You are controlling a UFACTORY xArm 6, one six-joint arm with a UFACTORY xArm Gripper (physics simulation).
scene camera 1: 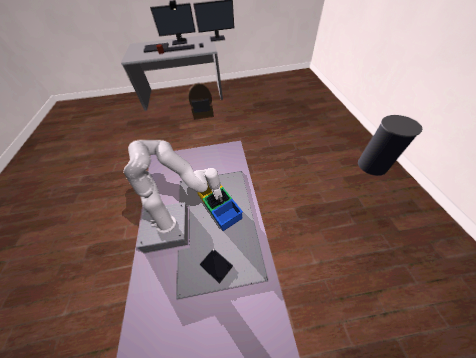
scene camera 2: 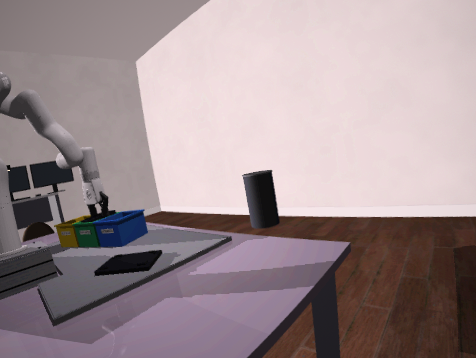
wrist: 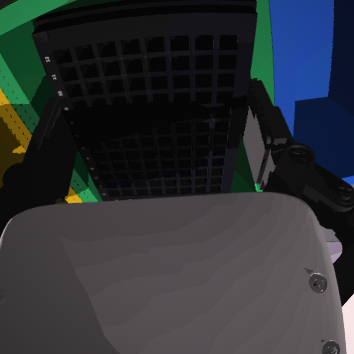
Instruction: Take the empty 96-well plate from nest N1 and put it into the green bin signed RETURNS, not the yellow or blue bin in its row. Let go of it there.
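Where they show: gripper, fingertip midpoint: (scene camera 1: 219, 198) (scene camera 2: 100, 216) (wrist: 155, 108); arm's base at its link origin: (scene camera 1: 166, 224) (scene camera 2: 7, 254).
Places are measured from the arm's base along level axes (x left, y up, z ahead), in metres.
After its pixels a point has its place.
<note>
My gripper (scene camera 1: 218, 198) {x 0.159, y 0.017, z 0.351 m} (scene camera 2: 99, 213) {x 0.159, y 0.017, z 0.351 m} (wrist: 155, 108) {x 0.159, y 0.017, z 0.351 m} is shut on the black 96-well plate (scene camera 1: 212, 200) {x 0.144, y 0.020, z 0.305 m} (wrist: 150, 75) {x 0.167, y 0.029, z 0.375 m}, with one finger on each side of it. The wells show empty in the wrist view. The plate is over the opening of the green bin (scene camera 1: 212, 207) (scene camera 2: 86, 235) {x 0.114, y -0.034, z 0.270 m} (wrist: 263, 60) {x 0.121, y 0.017, z 0.391 m}, near its rim; how deep it sits is hard to tell. The green bin stands between the yellow bin (scene camera 1: 203, 194) {x 0.269, y -0.077, z 0.217 m} (scene camera 2: 66, 235) {x 0.227, y -0.031, z 0.203 m} (wrist: 11, 125) {x 0.233, y 0.017, z 0.322 m} and the blue bin (scene camera 1: 227, 216) {x 0.062, y -0.077, z 0.397 m} (scene camera 2: 122, 231) {x -0.035, y -0.031, z 0.380 m} (wrist: 305, 50) {x 0.043, y -0.077, z 0.380 m}. The label lettering is too small to read.
A flat black nest-like piece (scene camera 1: 216, 266) {x -0.268, y -0.071, z 0.322 m} (scene camera 2: 129, 262) {x -0.276, y -0.071, z 0.316 m} lies on the grey board (scene camera 1: 190, 285) {x -0.355, y -0.083, z 0.171 m} (scene camera 2: 65, 305) {x -0.368, y -0.083, z 0.128 m}, away from the bins. The arm's base block (scene camera 1: 162, 242) {x -0.122, y 0.007, z -0.001 m} stands beside the board. A dark cylinder (scene camera 1: 387, 145) (scene camera 2: 261, 200) is off the table.
</note>
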